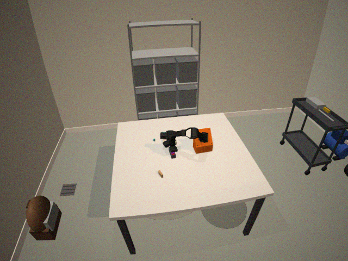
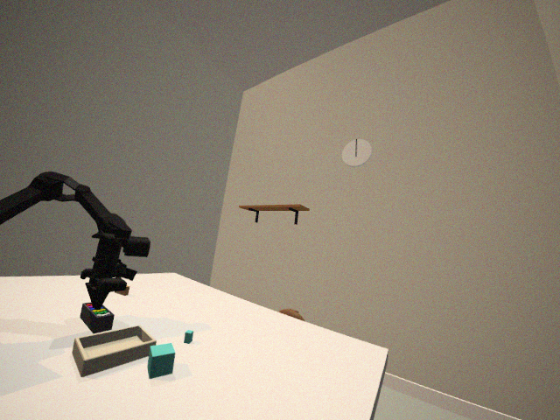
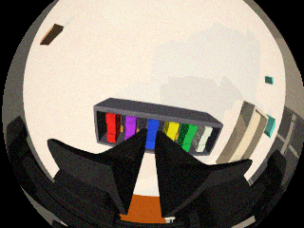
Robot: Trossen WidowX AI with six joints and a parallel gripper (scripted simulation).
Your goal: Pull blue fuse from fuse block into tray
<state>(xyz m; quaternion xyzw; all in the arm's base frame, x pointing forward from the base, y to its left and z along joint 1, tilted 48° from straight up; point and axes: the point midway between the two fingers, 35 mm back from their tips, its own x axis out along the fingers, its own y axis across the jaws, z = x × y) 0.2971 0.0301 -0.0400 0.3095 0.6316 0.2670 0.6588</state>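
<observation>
The grey tray lies 2 cm behind my gripper tip, 19 cm to the right of it and 3 cm below it. Round my gripper tip: small wooden block (16 cm ahead, 23 cm to the left, 2 cm below); small teal cube (12 cm ahead, 26 cm to the right, 2 cm below); blue fuse (1 cm below).
</observation>
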